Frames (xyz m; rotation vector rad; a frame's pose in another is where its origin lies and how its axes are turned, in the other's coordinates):
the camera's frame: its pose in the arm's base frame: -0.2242 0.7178 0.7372 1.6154 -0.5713 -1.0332
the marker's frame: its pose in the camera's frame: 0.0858 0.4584 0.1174 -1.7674 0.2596 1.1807
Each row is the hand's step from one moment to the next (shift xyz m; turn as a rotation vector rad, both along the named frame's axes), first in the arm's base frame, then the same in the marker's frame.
Working: the arm's base frame: its pose in the marker's frame: 0.0705 -0.1108 -1.2339 0.2717 0.1442 0.0983

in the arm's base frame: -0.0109 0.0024 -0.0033 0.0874 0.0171 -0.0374
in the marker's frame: -0.0114 0.0019 -0.0011 0.0790 0.0363 -0.0422
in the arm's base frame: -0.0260 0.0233 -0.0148 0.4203 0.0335 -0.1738
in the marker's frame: -0.0297 0.0232 -0.0044 0.3844 0.1261 -0.2105
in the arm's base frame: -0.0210 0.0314 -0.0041 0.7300 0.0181 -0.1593
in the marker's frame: -0.0237 0.0287 0.0074 0.6929 0.1435 -0.2407
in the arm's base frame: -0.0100 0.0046 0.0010 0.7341 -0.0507 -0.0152
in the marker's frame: -0.0100 0.0030 0.0035 0.7246 0.0405 -0.1227
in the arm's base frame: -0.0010 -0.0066 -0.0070 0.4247 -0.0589 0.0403
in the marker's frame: -0.0016 -0.0046 -0.0084 0.4291 -0.0177 -0.0323
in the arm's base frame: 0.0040 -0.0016 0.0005 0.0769 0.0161 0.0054
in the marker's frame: 0.0041 -0.0012 -0.0005 0.0753 0.0230 -0.0003
